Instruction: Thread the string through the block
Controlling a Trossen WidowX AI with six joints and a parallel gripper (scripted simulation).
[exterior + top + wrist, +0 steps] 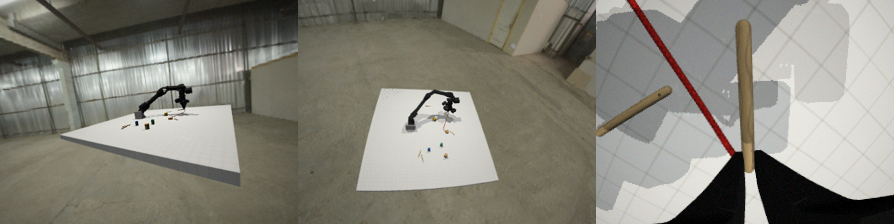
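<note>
My gripper tip is now 170 mm past the yellowish block, 90 mm to the left of it and 30 mm above it. Also, from my gripper tip: green piece: 430 mm to the right, 140 mm behind, 20 mm below; then round wooden button: 270 mm to the right, 50 mm behind, 40 mm below; then thin wooden stick: 10 mm to the right, 10 mm behind.
</note>
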